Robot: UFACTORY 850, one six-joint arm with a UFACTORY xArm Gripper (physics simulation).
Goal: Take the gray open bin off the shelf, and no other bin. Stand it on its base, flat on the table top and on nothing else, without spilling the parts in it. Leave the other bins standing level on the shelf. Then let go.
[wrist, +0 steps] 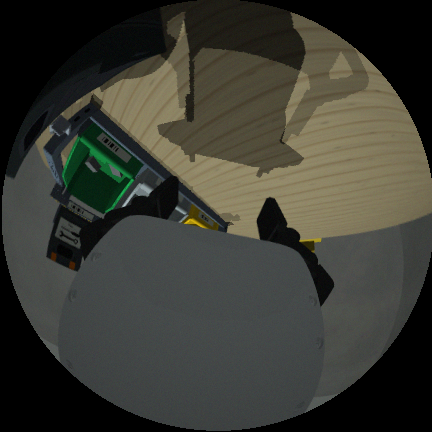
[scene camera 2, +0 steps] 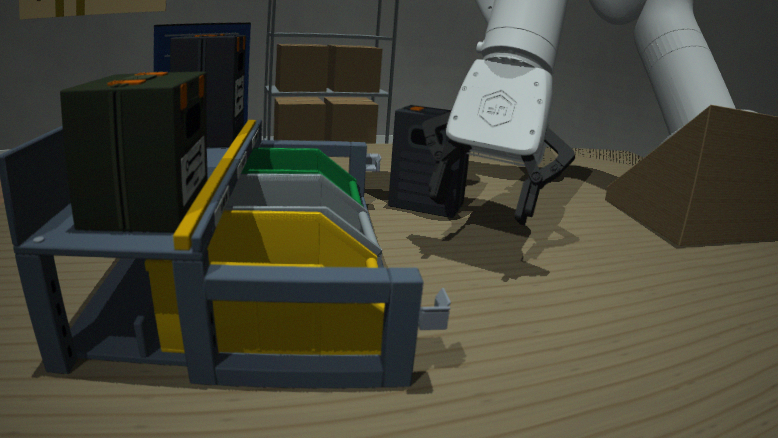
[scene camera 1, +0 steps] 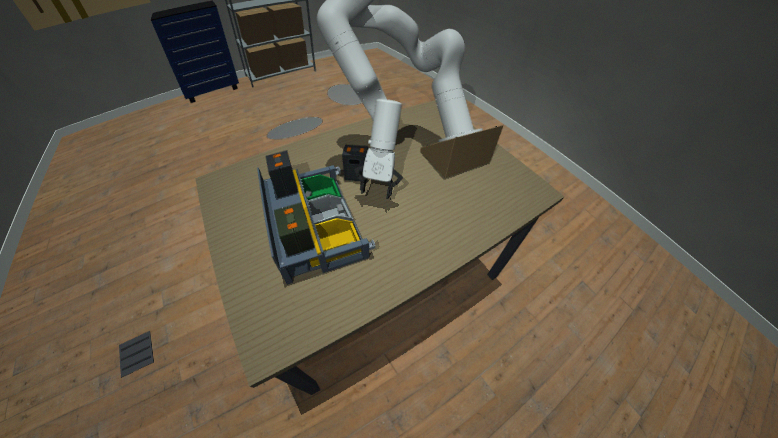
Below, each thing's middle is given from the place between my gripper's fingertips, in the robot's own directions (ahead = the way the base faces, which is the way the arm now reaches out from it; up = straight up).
Right now the black case (scene camera 2: 412, 164) is 18 cm to the right of my hand, 4 cm behind it and 1 cm above it. The rest, counted from my hand: yellow bin (scene camera 2: 241, 326) 21 cm ahead, 7 cm to the left, 2 cm below; then green bin (scene camera 2: 261, 160) 16 cm ahead, 15 cm to the right, 2 cm below; then gray open bin (scene camera 2: 253, 192) 18 cm ahead, 4 cm to the right, 2 cm below.
